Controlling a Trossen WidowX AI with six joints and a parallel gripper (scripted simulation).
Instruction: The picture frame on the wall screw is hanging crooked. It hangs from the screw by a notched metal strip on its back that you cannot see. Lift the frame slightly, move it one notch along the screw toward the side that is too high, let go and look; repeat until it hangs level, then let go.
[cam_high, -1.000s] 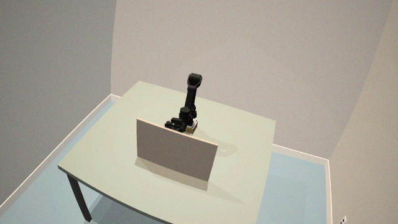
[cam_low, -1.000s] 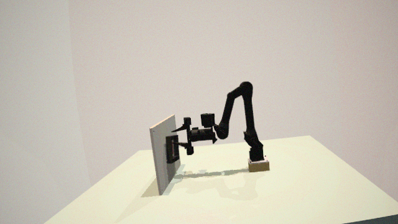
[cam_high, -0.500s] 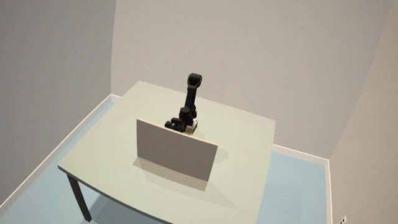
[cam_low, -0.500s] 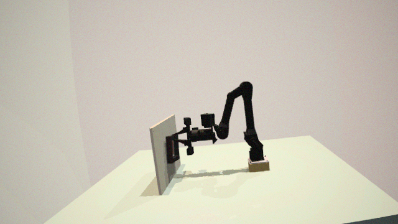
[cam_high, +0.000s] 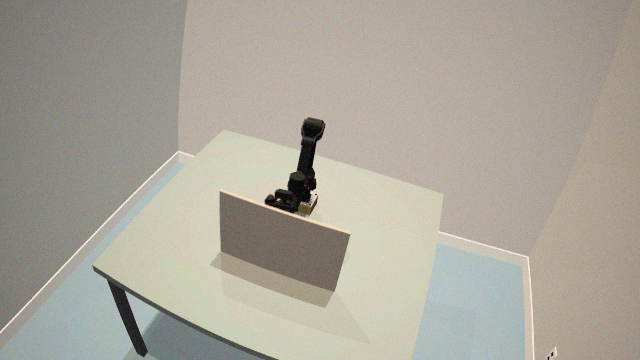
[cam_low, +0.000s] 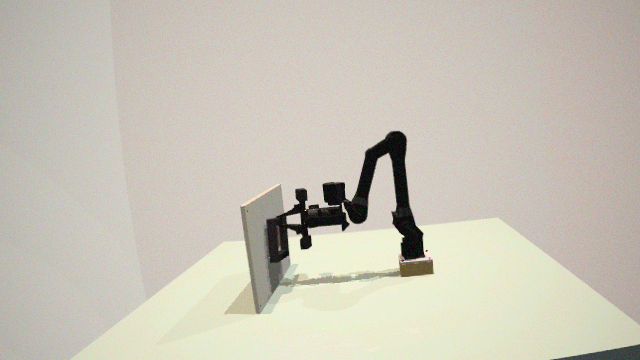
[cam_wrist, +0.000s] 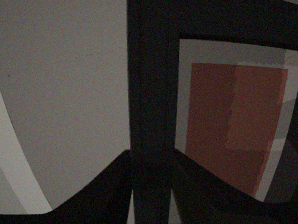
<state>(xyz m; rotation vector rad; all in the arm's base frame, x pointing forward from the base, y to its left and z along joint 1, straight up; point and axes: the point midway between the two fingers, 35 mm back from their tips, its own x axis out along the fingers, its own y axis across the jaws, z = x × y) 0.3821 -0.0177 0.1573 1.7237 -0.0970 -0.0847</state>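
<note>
Now: the picture frame 1 cm ahead of my gripper tip, 1 cm to the left of it and 5 cm below it. From my gripper tip the other things lie so: beige wall panel: 2 cm ahead, 2 cm to the left, 6 cm below.
</note>
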